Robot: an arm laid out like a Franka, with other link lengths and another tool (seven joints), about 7 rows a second.
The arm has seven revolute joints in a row. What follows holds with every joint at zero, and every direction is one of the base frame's.
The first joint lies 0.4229 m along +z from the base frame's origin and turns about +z.
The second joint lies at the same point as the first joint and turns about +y.
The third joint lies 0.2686 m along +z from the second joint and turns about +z.
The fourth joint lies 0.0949 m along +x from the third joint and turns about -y.
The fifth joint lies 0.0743 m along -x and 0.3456 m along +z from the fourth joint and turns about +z.
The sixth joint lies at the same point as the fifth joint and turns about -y.
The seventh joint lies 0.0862 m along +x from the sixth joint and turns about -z.
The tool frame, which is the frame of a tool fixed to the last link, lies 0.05 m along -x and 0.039 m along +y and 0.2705 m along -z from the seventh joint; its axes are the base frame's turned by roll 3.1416, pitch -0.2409 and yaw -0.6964 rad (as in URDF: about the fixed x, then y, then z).
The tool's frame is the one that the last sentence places.
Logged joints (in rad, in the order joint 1, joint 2, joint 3, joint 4, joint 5, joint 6, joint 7), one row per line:
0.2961, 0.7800, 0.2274, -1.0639, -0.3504, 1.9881, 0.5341
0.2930, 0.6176, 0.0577, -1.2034, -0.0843, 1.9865, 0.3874
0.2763, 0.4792, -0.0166, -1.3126, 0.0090, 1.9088, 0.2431
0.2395, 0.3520, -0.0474, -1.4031, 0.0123, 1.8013, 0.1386
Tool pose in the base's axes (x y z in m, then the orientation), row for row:
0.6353, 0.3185, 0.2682, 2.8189, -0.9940, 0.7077
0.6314, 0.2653, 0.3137, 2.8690, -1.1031, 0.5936
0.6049, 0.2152, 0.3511, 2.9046, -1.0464, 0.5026
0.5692, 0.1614, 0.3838, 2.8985, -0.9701, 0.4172
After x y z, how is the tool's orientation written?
As a rotation vector, in radians.
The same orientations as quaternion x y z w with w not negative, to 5 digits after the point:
0.91715, -0.32341, 0.23026, 0.03496
0.91644, -0.35236, 0.18961, 0.00552
0.92856, -0.33452, 0.16068, 0.00681
0.93921, -0.31434, 0.13519, 0.02836

